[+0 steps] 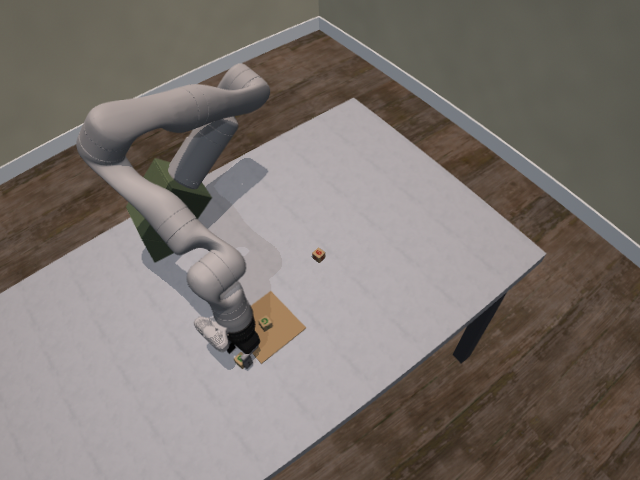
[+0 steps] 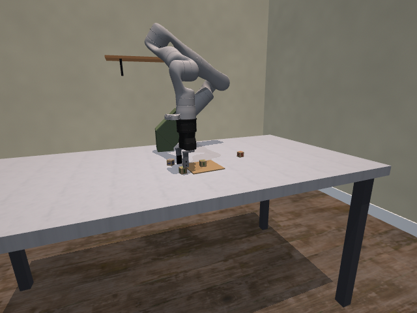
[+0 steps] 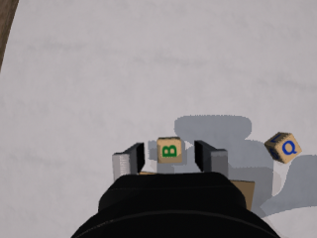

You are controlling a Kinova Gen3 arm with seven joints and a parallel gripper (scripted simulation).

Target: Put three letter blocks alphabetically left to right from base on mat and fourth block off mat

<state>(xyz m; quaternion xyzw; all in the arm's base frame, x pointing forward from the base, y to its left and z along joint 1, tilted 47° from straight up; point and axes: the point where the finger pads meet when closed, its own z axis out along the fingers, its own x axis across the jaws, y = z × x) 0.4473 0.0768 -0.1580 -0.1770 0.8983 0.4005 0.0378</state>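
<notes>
The tan mat lies 6 cm behind my hand, 9 cm to the left of it and 5 cm below it.
</notes>
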